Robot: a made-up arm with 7 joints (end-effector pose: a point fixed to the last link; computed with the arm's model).
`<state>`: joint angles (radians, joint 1 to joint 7).
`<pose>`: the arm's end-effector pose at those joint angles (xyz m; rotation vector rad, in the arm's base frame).
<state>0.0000 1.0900 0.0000 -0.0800 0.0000 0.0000 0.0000</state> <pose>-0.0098 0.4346 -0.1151 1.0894 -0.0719 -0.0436</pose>
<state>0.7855 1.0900 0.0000 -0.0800 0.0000 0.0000 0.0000</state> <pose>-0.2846 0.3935 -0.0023 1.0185 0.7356 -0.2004</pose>
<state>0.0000 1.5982 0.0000 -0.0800 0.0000 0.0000 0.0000</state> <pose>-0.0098 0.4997 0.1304 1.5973 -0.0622 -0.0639</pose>
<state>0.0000 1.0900 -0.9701 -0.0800 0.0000 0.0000 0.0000</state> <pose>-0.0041 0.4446 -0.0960 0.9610 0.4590 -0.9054</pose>
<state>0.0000 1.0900 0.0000 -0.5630 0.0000 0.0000 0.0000</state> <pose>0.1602 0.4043 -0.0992 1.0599 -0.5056 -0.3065</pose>
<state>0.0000 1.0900 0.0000 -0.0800 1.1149 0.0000 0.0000</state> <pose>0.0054 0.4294 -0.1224 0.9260 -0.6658 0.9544</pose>
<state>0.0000 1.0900 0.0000 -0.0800 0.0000 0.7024 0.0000</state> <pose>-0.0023 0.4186 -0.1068 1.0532 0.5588 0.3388</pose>
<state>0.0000 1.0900 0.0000 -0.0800 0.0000 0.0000 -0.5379</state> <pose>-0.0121 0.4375 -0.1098 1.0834 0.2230 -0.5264</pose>
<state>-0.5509 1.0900 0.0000 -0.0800 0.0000 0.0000 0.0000</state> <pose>0.1963 0.4161 -0.0642 1.0692 -0.6397 0.0704</pose>
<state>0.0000 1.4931 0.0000 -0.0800 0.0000 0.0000 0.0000</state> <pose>-0.0098 0.4966 0.0775 1.4922 -0.0646 -0.0597</pose>
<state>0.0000 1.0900 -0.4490 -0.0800 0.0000 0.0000 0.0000</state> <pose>-0.0098 0.4395 -0.1056 1.0524 0.1734 -0.4452</pose>
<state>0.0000 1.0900 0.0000 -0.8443 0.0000 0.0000 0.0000</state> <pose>0.2452 0.3548 -0.0735 1.0219 -0.7571 -0.4590</pose>
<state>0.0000 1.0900 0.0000 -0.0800 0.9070 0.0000 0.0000</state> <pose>0.0020 0.4297 -0.1223 0.9749 -0.5574 0.7695</pose>
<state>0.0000 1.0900 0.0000 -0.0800 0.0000 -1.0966 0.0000</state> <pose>0.0045 0.4575 -0.1270 0.9564 -1.0525 -0.6380</pose>
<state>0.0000 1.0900 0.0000 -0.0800 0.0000 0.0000 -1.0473</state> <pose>-0.0112 0.4403 -0.1044 1.0256 0.5052 -0.9805</pose>
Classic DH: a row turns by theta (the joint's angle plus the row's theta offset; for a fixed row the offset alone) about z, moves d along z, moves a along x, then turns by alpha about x. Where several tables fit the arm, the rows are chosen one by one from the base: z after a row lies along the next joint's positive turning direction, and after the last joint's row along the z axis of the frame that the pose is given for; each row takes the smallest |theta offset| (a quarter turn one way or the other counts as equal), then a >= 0, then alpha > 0; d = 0 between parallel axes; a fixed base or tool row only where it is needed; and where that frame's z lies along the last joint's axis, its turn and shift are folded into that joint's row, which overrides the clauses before.
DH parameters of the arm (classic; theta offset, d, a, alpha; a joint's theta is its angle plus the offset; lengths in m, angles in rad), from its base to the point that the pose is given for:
base (fixed): 0 0.1436 -0.0024 -1.2217
joint 1: 1.5708 -0.0088 0.0081 1.5708
joint 2: 1.2217 0.0159 -0.011 -1.5708
joint 3: 1.5708 -0.1427 0.0077 1.5708
joint 4: 0 0.0024 0.0297 -1.5708
joint 5: 0 -0.3633 -0.0133 1.5708
joint 6: 0 -0.0005 0.0183 -1.5708
joint 7: 0.6402 0 0.0122 0
tool (fixed): 2.5014 0.0035 0 0

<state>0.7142 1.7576 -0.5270 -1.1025 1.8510 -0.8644 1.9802</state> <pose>0.0724 0.3948 -0.0877 -0.6916 -1.6005 1.6500</pose>
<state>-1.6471 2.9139 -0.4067 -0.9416 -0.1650 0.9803 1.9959</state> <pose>-0.2542 0.1937 0.4710 -0.7766 1.6775 -1.2660</pose>
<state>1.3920 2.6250 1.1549 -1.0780 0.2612 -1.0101 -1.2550</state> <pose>0.4512 0.0957 0.1184 -1.0636 0.9830 2.0132</pose>
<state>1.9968 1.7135 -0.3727 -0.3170 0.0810 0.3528 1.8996</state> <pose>-0.1789 0.4396 0.2825 1.9746 0.5255 -0.0697</pose>
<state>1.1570 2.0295 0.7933 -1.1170 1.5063 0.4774 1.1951</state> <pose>0.3003 0.3018 0.1326 0.1564 -1.0837 1.1463</pose>
